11 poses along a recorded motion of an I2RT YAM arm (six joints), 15 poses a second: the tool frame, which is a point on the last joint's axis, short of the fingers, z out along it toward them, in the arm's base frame.
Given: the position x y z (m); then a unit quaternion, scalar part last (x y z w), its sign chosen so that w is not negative.
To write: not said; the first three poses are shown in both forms.
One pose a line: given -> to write
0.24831, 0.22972, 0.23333, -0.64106, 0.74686, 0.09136, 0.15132 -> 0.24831, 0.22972, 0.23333, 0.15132, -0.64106, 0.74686, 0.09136
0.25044, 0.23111, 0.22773, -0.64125, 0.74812, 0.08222, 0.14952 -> 0.25044, 0.23111, 0.22773, 0.14952, -0.64125, 0.74812, 0.08222
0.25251, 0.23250, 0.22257, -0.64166, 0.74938, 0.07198, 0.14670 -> 0.25251, 0.23250, 0.22257, 0.14670, -0.64166, 0.74938, 0.07198
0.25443, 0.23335, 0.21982, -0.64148, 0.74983, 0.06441, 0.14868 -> 0.25443, 0.23335, 0.21982, 0.14868, -0.64148, 0.74983, 0.06441
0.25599, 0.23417, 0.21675, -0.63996, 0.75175, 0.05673, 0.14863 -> 0.25599, 0.23417, 0.21675, 0.14863, -0.63996, 0.75175, 0.05673
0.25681, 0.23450, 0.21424, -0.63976, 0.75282, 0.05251, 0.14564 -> 0.25681, 0.23450, 0.21424, 0.14564, -0.63976, 0.75282, 0.05251
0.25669, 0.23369, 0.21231, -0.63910, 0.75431, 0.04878, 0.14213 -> 0.25669, 0.23369, 0.21231, 0.14213, -0.63910, 0.75431, 0.04878
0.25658, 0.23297, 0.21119, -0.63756, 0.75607, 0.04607, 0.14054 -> 0.25658, 0.23297, 0.21119, 0.14054, -0.63756, 0.75607, 0.04607
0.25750, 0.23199, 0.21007, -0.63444, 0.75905, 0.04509, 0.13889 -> 0.25750, 0.23199, 0.21007, 0.13889, -0.63444, 0.75905, 0.04509
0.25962, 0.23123, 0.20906, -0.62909, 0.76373, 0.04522, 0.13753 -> 0.25962, 0.23123, 0.20906, 0.13753, -0.62909, 0.76373, 0.04522
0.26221, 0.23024, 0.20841, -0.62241, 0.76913, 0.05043, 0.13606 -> 0.26221, 0.23024, 0.20841, 0.13606, -0.62241, 0.76913, 0.05043
